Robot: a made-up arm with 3 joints. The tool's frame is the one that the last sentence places.
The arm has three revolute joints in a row. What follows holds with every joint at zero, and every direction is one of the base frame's.
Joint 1 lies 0.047 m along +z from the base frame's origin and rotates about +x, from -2.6 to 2.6 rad.
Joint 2 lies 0.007 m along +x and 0.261 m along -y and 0.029 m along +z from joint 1 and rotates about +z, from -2.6 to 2.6 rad.
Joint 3 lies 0.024 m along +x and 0.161 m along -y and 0.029 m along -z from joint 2 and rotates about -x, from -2.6 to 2.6 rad.
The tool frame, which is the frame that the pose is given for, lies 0.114 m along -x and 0.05 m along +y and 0.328 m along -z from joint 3; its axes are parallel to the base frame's.
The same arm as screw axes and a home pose.
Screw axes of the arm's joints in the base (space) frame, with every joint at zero. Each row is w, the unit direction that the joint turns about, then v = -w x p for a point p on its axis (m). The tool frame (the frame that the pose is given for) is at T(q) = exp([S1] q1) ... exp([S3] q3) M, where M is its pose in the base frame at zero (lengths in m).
S1: w 1 0 0 v 0.0000 0.0470 0.0000
S2: w 0 0 1 v -0.2610 -0.0070 0.0000
S3: w -1 0 0 v 0.0000 -0.0470 -0.4220
M =
1 0 0 -0.0830
0 1 0 -0.3720
0 0 1 -0.2810
0 0 0 1
Joint limits (rad, base to tool): -2.6000..2.6000 -2.6000..2.6000 -2.6000..2.6000

